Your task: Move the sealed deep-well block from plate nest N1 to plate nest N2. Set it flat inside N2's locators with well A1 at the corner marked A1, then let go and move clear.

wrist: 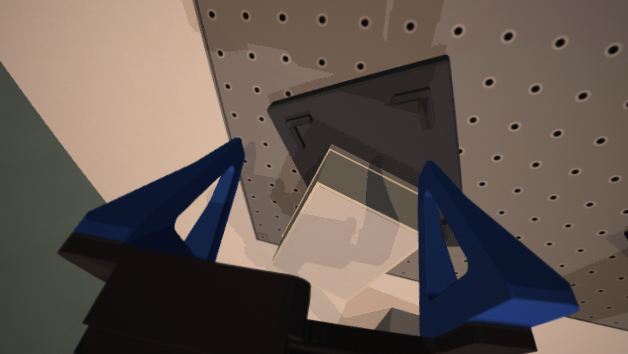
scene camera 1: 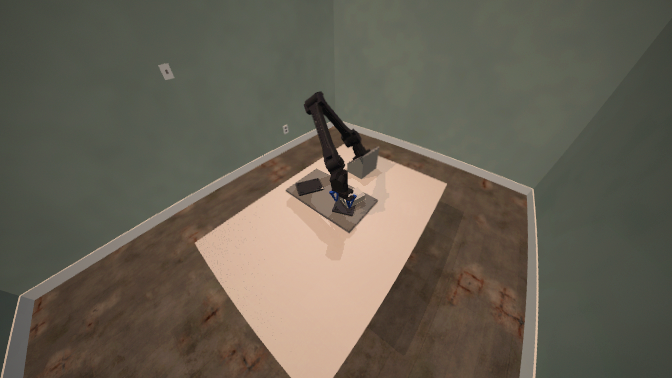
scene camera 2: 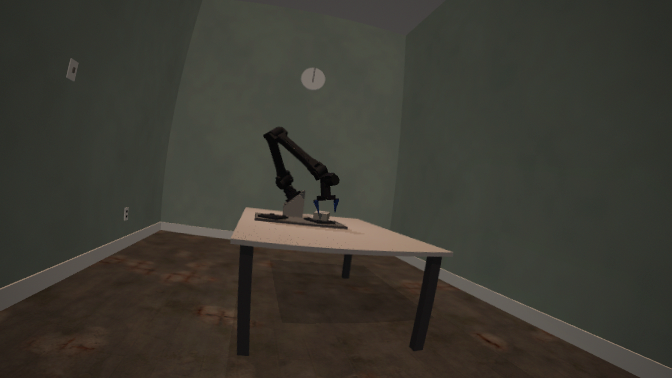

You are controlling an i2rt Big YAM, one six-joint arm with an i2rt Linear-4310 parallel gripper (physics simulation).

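Where they show: gripper, between the fingertips: (wrist: 330, 157) (scene camera 1: 343, 204) (scene camera 2: 326, 212); arm's base, origin of its link: (scene camera 1: 361, 155) (scene camera 2: 293, 197).
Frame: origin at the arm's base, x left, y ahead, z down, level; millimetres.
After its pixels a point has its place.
Observation:
The pale, clear-sided deep-well block (scene camera 1: 360, 198) {x 204, y 294, z 68 mm} (scene camera 2: 321, 216) {x 144, y 367, z 82 mm} (wrist: 350, 235) {x 148, y 335, z 62 mm} is at the dark nest (scene camera 1: 344, 210) {x 171, y 400, z 105 mm} (wrist: 370, 107) {x 153, y 412, z 105 mm} under my gripper. It is skewed to that nest and lies off its two visible corner locators, reaching past the edge on the arm-base side. Whether it is tilted is unclear. My gripper (scene camera 1: 343, 202) {x 166, y 407, z 55 mm} (scene camera 2: 327, 212) {x 166, y 407, z 55 mm} (wrist: 330, 157) {x 166, y 407, z 55 mm} is wide open, its blue fingertips around and just above the block, the right finger overlapping one side in the wrist view. Another dark nest (scene camera 1: 310, 186) {x -130, y 385, z 105 mm} (scene camera 2: 271, 216) {x -154, y 448, z 105 mm} holds no block. Nest labels and the A1 mark are not legible.
Both nests are on a grey perforated baseplate (scene camera 1: 369, 204) {x 250, y 258, z 117 mm} (wrist: 505, 105) {x 75, y 423, z 117 mm} on the pale table (scene camera 1: 300, 280) {x 273, y 829, z 130 mm} (scene camera 2: 300, 239) {x -41, y 966, z 130 mm}. The arm's grey base bracket (scene camera 1: 367, 165) {x 70, y 27, z 39 mm} (scene camera 2: 293, 206) {x -2, y 79, z 59 mm} stands behind the baseplate, close to the block's side.

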